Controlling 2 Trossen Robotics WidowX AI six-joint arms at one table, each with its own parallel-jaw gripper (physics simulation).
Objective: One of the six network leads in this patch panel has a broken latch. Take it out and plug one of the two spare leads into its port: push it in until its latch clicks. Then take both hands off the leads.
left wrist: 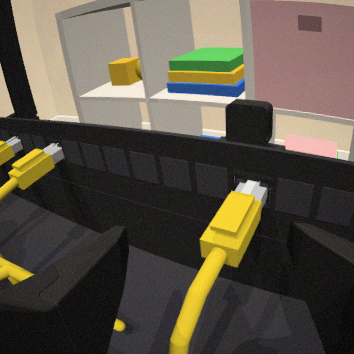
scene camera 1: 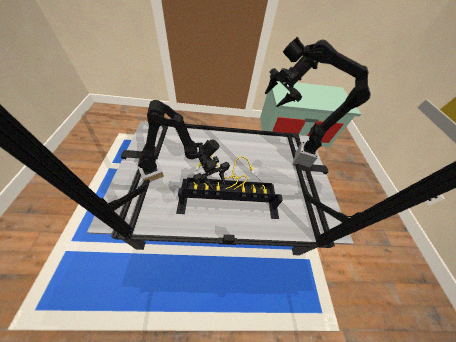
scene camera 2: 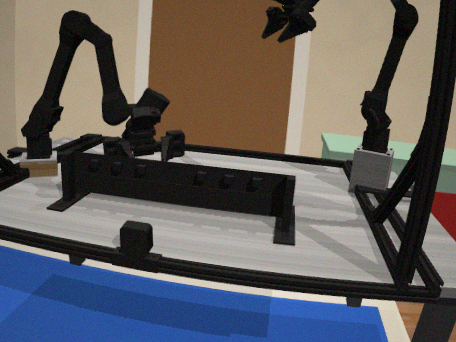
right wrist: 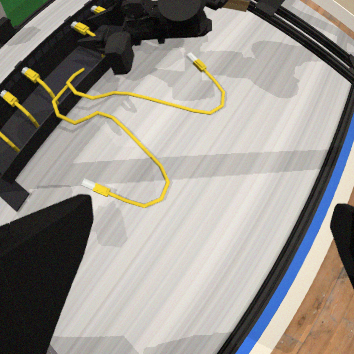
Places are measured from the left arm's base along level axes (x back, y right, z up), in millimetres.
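Pixels of known places: left gripper, between the fingertips: [left wrist: 209, 236] [scene camera 1: 219, 187] [right wrist: 81, 31]; right gripper, between the fingertips: [scene camera 1: 270, 100] [scene camera 2: 270, 39] [right wrist: 219, 212]; left arm's base, origin of its link: [scene camera 1: 149, 168] [scene camera 2: 38, 155]; right arm's base, origin of its link: [scene camera 1: 309, 149] [scene camera 2: 375, 149].
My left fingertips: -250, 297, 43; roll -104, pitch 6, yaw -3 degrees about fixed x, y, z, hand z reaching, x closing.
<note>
Ahead of a thing's pixels: the offset from my left fingertips to its top centre, as dx, dy, dz. "spot": to the spot under its first point.
The patch panel @(-43, +38, +22) [scene camera 1: 230, 194] [scene camera 2: 172, 187] [left wrist: 125, 192] stands across the table. Yellow leads sit in it, several showing. My left gripper [scene camera 1: 212, 175] [scene camera 2: 145, 152] [left wrist: 209, 236] is open, low behind the panel. In the left wrist view one plugged lead @(+14, +12, +8) [left wrist: 233, 224] lies between its spread fingers, apart from both; its clear end is at a port. Whether its latch is broken I cannot tell. Two spare leads lie on the table, one plug @(spot: -2, -226, -74) [right wrist: 200, 63] near the left arm, the other @(spot: -266, -64, -74) [right wrist: 102, 190] nearer my right gripper [scene camera 1: 274, 98] [scene camera 2: 273, 38] [right wrist: 219, 212], which is open and empty, high above the table.
Two more plugged leads @(spot: -92, +65, +2) [left wrist: 33, 169] @(spot: -132, +102, +1) [left wrist: 6, 151] show at the left in the left wrist view. The spare cables cross near the panel. A black box @(spot: +76, +230, -48) [scene camera 2: 136, 237] [left wrist: 249, 121] stands on the front frame rail. A green cabinet [scene camera 1: 310, 101] stands behind the right arm.
</note>
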